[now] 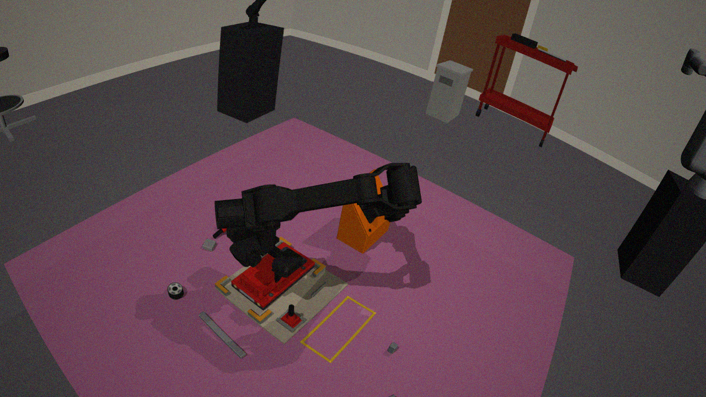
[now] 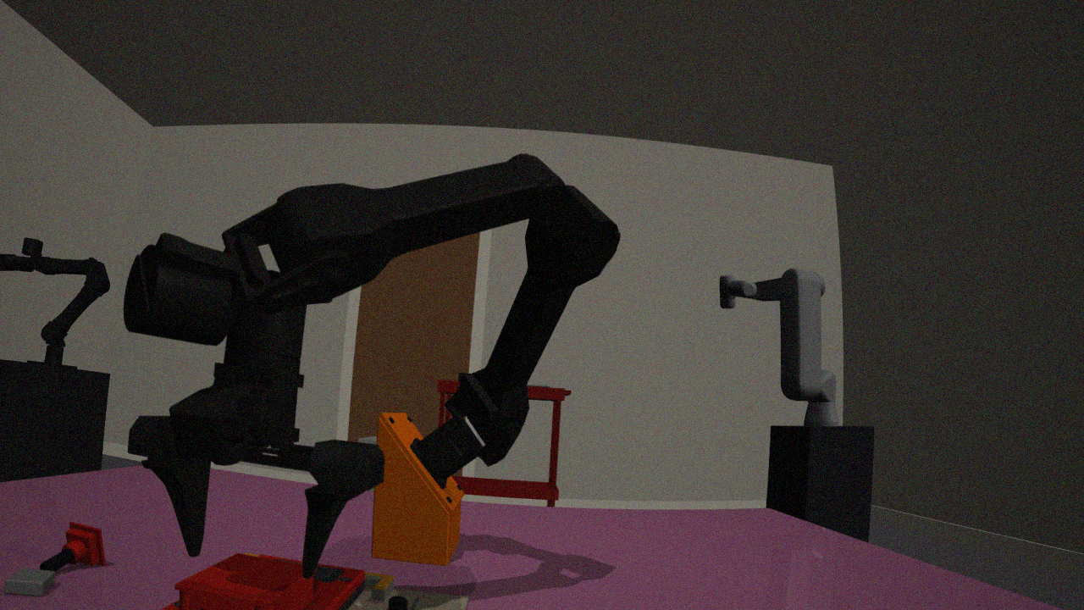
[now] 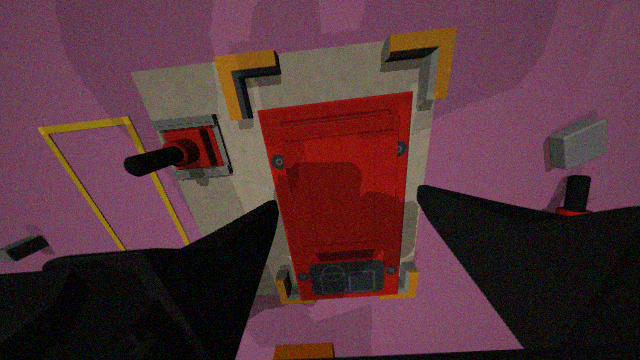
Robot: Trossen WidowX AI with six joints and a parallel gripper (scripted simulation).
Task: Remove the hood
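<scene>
Now: gripper tip 20 mm above the red hood. Also, from my gripper tip: black wheel (170 mm ahead, 150 mm to the right, 50 mm below); then beige base plate (40 mm below, 20 mm to the left, 20 mm behind); then grey engine block (30 mm below, 10 mm to the left).
</scene>
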